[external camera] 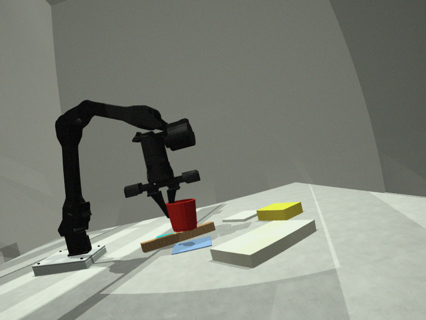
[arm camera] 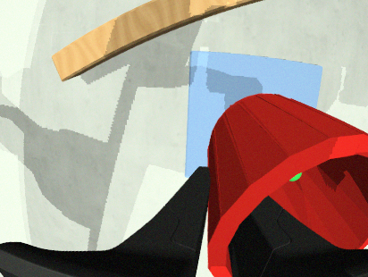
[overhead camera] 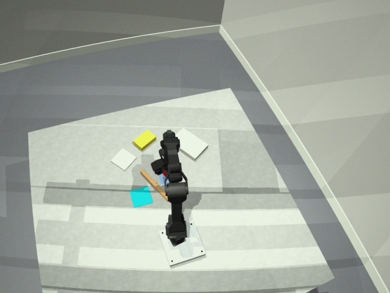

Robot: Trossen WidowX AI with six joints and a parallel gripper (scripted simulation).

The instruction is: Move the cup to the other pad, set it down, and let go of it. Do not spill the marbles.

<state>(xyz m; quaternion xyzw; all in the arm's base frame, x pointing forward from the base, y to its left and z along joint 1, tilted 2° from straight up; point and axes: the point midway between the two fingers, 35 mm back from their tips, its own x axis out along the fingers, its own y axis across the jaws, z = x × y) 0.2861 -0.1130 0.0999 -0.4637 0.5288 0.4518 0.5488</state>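
My gripper tip is now 10 mm short of the wooden bar, 80 mm to the right of it and 80 mm above it. Round my gripper tip: white slab: 160 mm ahead, 200 mm to the right, 70 mm below; then cup: 30 mm ahead, 10 mm to the right; then light blue pad: 30 mm ahead, 10 mm to the right, 90 mm below.
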